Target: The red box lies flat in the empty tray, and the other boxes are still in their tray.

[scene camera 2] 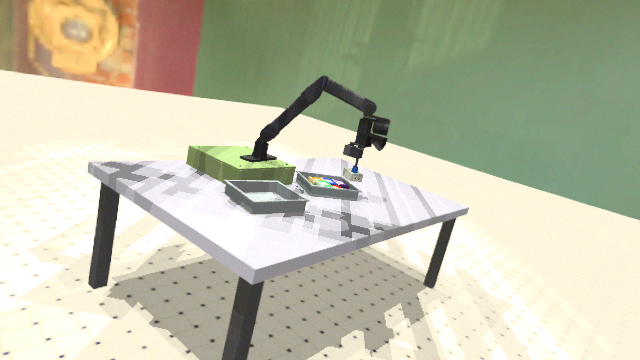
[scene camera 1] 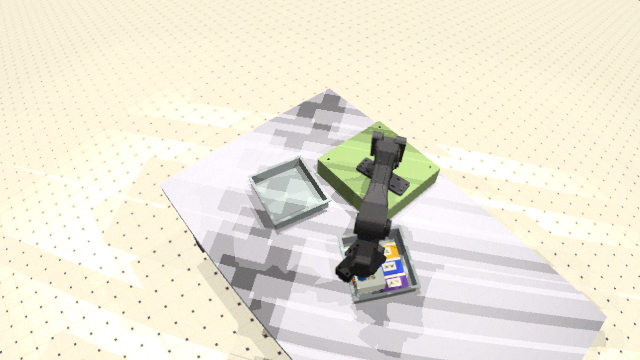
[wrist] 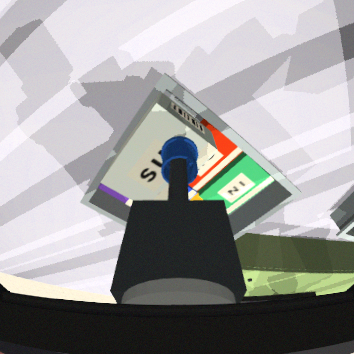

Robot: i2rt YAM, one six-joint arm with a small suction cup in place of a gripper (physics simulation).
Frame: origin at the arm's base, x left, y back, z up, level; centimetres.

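Where they show: hand, tool point: (scene camera 2: 354, 174) (scene camera 1: 361, 278) (wrist: 177, 146); arm's base, link origin: (scene camera 2: 258, 158).
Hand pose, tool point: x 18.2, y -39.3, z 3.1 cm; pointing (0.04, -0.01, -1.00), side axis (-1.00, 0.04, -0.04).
Observation:
Each offset is from my tool point to the centre of the thing. Level surfaces: height alone.
My suction cup (wrist: 180, 154) (scene camera 2: 354, 169) (scene camera 1: 360, 278) sits on the top of a pale grey box @[dx +2.0, dy +1.3, dz -0.8 cm] (wrist: 140, 154) (scene camera 2: 353, 176) (scene camera 1: 371, 283) and holds it lifted above the full tray @[dx -0.6, dy +11.5, dz -9.2 cm] (scene camera 1: 413, 268) (scene camera 2: 328, 193). The red box @[dx -2.8, dy +5.9, dz -9.7 cm] (wrist: 218, 140) lies flat in that tray, partly under the lifted box, beside a green box @[dx -7.3, dy +9.7, dz -9.0 cm] (wrist: 235, 179). Orange @[dx -1.4, dy +16.4, dz -9.6 cm] (scene camera 1: 390, 251), blue @[dx +3.1, dy +12.5, dz -9.5 cm] (scene camera 1: 389, 267) and purple @[dx +7.7, dy +8.7, dz -9.5 cm] (scene camera 1: 396, 283) boxes lie in the same tray. The empty tray @[dx -43.7, dy +15.8, dz -9.2 cm] (scene camera 1: 275, 168) (scene camera 2: 263, 206) stands apart to the left. The arm hides the red box in scene camera 1.
The arm's green base block (scene camera 1: 416, 170) (scene camera 2: 214, 161) (wrist: 298, 260) stands behind the two trays. Both trays sit on a white and grey patterned table @[dz -11.7 cm] (scene camera 1: 469, 286) (scene camera 2: 268, 241), with its near edge close to the full tray.

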